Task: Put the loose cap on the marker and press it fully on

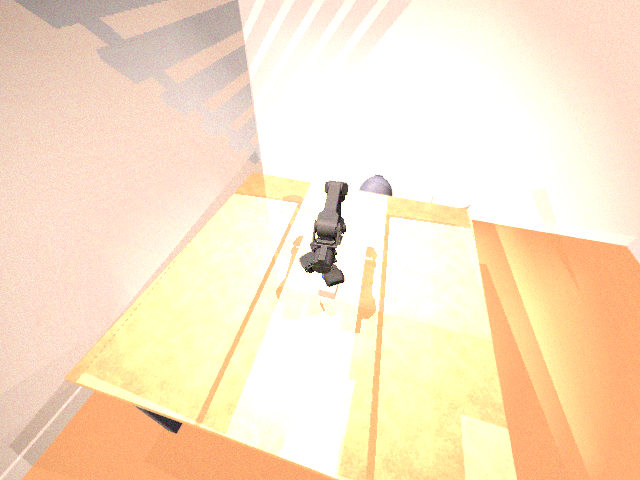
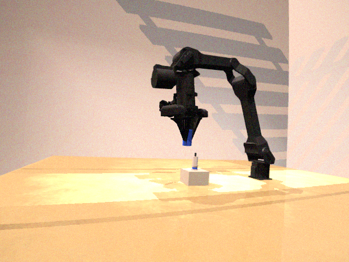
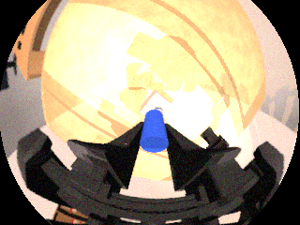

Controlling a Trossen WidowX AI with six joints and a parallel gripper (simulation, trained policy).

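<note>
The pale holder block is 3 cm behind my gripper tip and 11 cm below it. Round my gripper tip: blue cap (1 cm above).
</note>
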